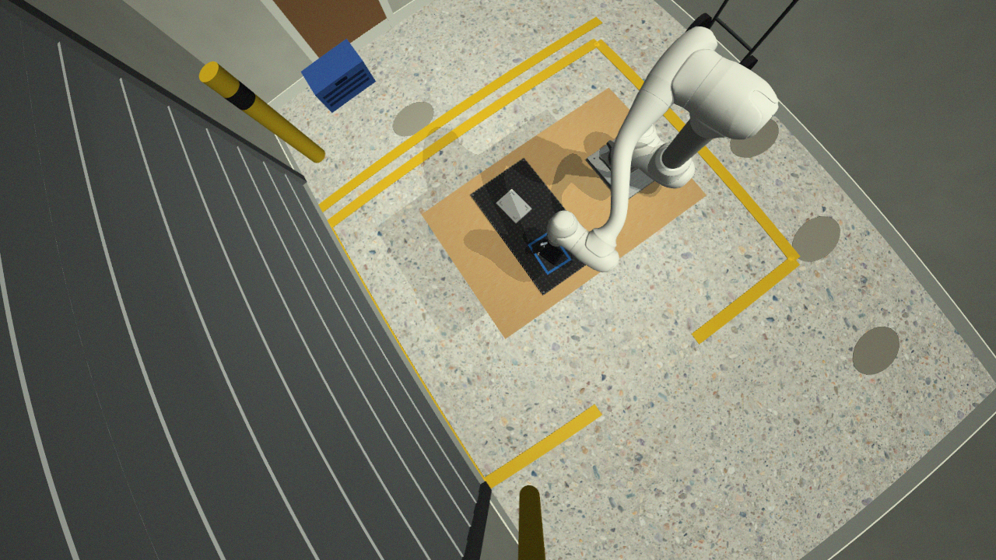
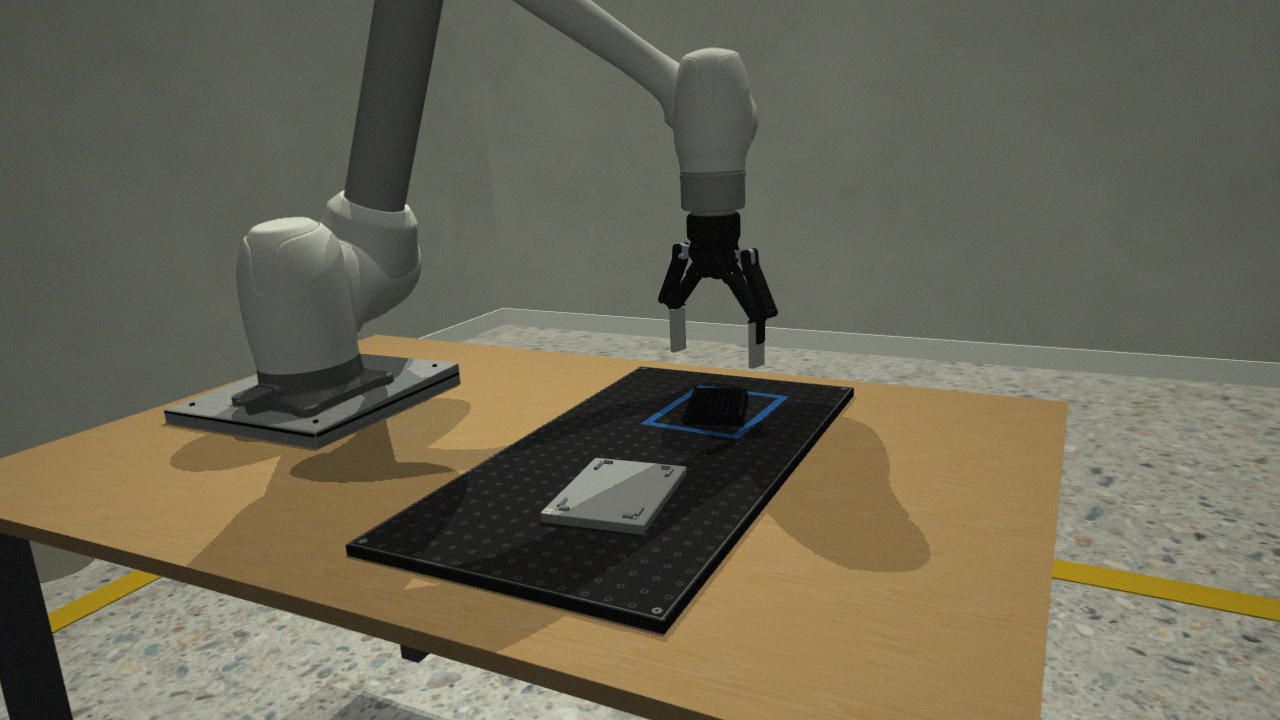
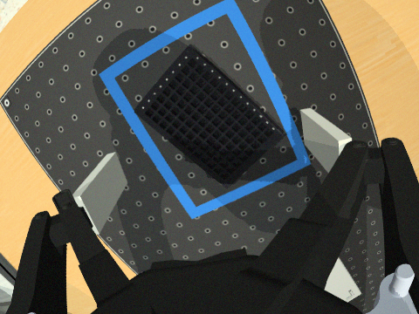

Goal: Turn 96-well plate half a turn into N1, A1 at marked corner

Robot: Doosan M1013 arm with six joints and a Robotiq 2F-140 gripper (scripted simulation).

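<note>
Now: the black 96-well plate 80 mm below my hand. From my hand the other things lie so: A1 mark (410 mm to the right, 80 mm below, 10 mm behind); grey plate nest N1 (320 mm to the right, 80 mm below, 20 mm ahead).
</note>
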